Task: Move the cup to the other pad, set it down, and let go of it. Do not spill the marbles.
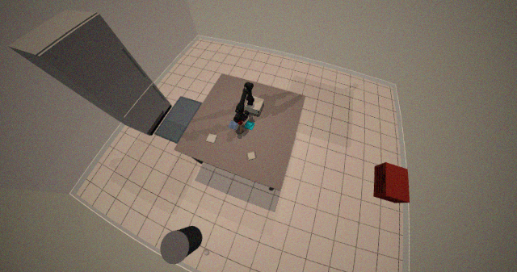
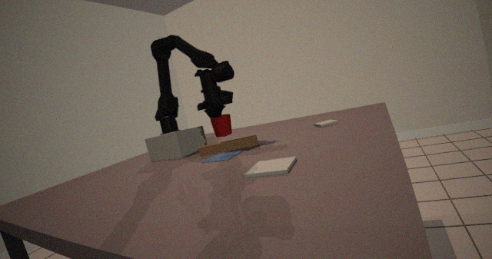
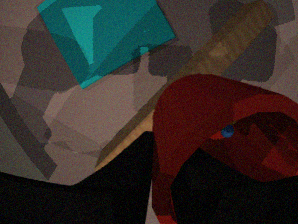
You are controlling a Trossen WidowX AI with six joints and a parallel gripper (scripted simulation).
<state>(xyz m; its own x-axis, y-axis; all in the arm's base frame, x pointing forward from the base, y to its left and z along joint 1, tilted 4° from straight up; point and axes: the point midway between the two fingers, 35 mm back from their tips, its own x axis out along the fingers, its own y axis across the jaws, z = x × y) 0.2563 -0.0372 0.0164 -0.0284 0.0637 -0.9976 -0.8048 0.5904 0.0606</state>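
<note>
Now: the teal pad 9 cm to the left of my gripper tip and 10 cm below it. Round my gripper tip: cup 2 cm ahead, 2 cm to the right; then blue pad 4 cm ahead, 11 cm to the right, 10 cm below; then wooden bar 2 cm ahead, 1 cm to the right, 9 cm below.
</note>
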